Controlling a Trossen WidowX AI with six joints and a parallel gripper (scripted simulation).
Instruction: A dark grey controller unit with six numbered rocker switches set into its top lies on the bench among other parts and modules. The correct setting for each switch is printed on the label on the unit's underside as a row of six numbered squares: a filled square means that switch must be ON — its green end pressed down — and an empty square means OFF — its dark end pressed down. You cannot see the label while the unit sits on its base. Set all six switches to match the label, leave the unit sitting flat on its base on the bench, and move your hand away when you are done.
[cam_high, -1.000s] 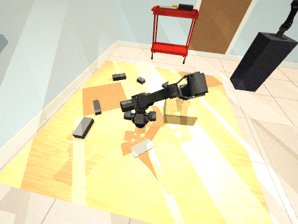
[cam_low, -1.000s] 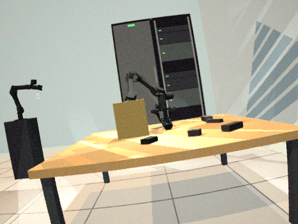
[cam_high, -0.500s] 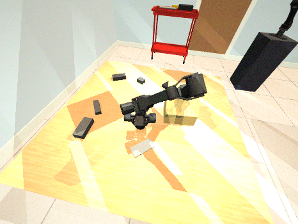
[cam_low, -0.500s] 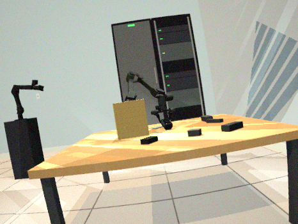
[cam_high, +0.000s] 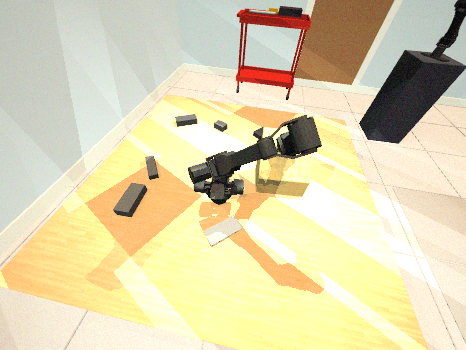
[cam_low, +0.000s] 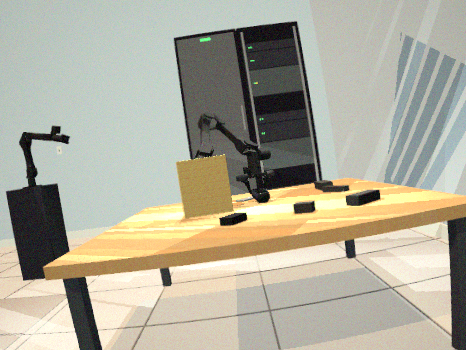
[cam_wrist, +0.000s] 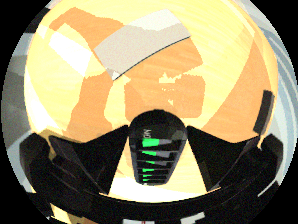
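Right now my gripper tip is 120 mm to the right of the pale flat plate, 40 mm past it and 40 mm above it. The rest, counted from my gripper tip: slim grey module (360 mm ahead, 130 mm to the right, 30 mm below).
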